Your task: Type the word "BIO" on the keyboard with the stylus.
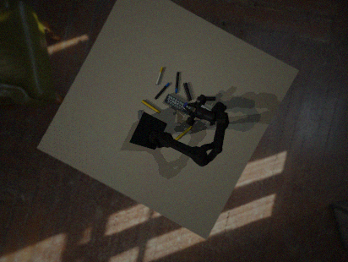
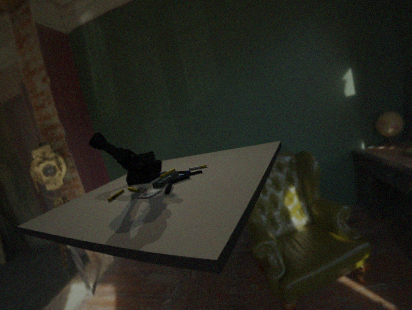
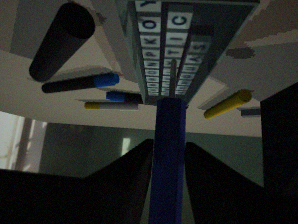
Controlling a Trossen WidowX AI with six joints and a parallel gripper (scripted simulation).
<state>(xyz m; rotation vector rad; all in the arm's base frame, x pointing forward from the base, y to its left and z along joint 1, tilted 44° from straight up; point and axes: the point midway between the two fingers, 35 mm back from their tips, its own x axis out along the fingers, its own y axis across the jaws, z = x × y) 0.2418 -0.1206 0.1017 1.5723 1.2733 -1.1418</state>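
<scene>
My gripper tip is 140 mm to the left of the white note and 80 mm above it. From my gripper tip the other things lie so: grey stylus tip 50 mm below; blue stylus 10 mm below.
</scene>
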